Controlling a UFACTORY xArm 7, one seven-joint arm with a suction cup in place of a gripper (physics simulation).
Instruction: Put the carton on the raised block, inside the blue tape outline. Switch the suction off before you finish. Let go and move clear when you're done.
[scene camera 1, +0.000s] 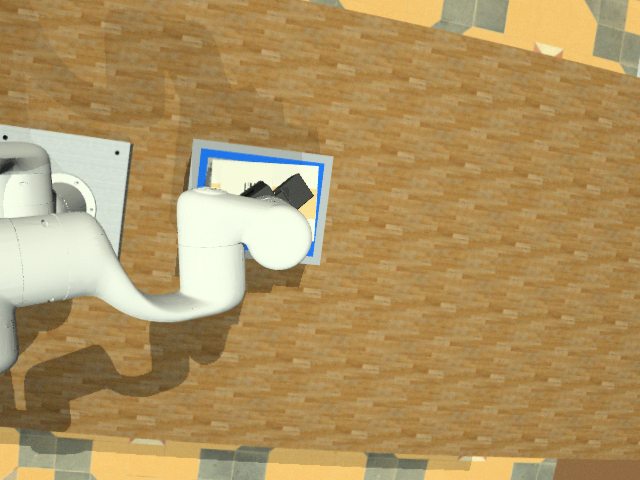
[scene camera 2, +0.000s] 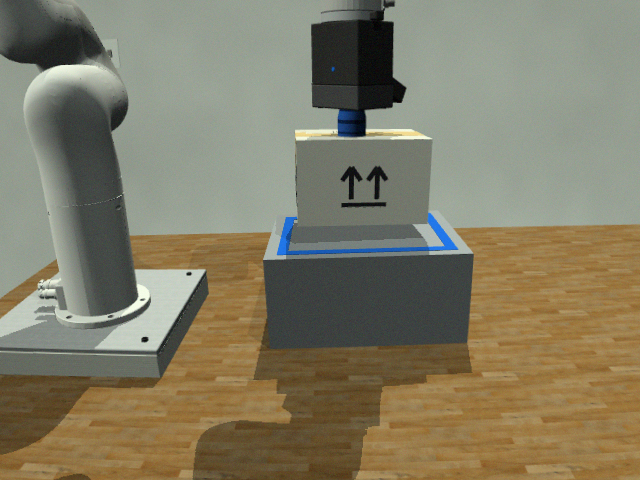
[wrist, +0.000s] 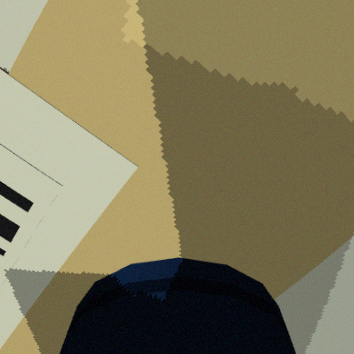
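Where they show: hand at its tool point: (scene camera 2: 351, 144) (wrist: 176, 280); arm's base at its link origin: (scene camera 1: 61, 207) (scene camera 2: 104, 307).
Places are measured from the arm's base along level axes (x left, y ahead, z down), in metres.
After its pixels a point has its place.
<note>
The white carton (scene camera 1: 232, 173) @(x 0.090, y 0.300, z -0.212 m) (scene camera 2: 361, 155) @(x -0.009, y 0.349, z -0.191 m) (wrist: 225, 165) is upright, with tan tape across its top and two arrows on its front. In scene camera 2 it hangs a little above the grey raised block (scene camera 1: 323, 207) @(x 0.039, y 0.474, z -0.079 m) (scene camera 2: 369, 299) @(x -0.063, y 0.352, z -0.025 m), with its shadow on the block top. From above, its visible edges lie within the blue tape outline (scene camera 1: 258, 158) @(x 0.117, y 0.350, z -0.080 m) (scene camera 2: 361, 251) @(x -0.045, y 0.344, z -0.080 m) and look about parallel to it. My blue suction cup (scene camera 2: 351, 131) (wrist: 177, 310) is pressed on the carton's top and holds it. In scene camera 1 the arm hides the cup and part of the carton.
The arm's base plate (scene camera 1: 111, 175) @(x 0.065, y 0.087, z 0.000 m) (scene camera 2: 175, 310) @(x -0.015, y 0.102, z 0.001 m) stands to the left of the block, with a gap between them. The wooden table (scene camera 1: 439, 258) @(x -0.060, y 0.760, z 0.040 m) (scene camera 2: 558, 361) @(x -0.126, y 0.570, z 0.040 m) extends around both. A pale wall (scene camera 2: 516, 103) stands behind.
</note>
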